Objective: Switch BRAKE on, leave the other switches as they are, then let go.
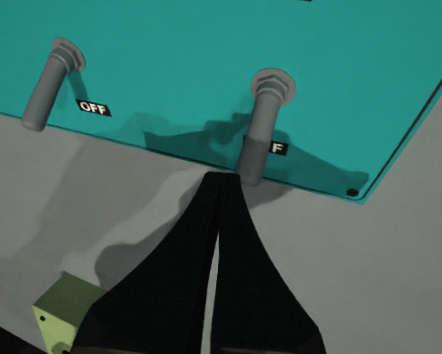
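Two grey toggle levers stand out from a teal switch panel (pixel 165 60). The right lever (pixel 260 130) points down over a partly hidden OFF label (pixel 279 148). The left lever (pixel 46 92) points down and to the left, beside its own OFF label (pixel 93 107). No name label such as BRAKE is readable, so I cannot tell which switch is which. My black gripper (pixel 221 190) is shut, its fingertips together and empty. The tips are just left of the right lever's lower end; whether they touch it I cannot tell.
A green block (pixel 70 300) with small dark holes is at the lower left, partly behind the left finger. The panel's lower right corner has a dark screw (pixel 352 192). A grey surface (pixel 360 280) lies below the panel, with shadows on it.
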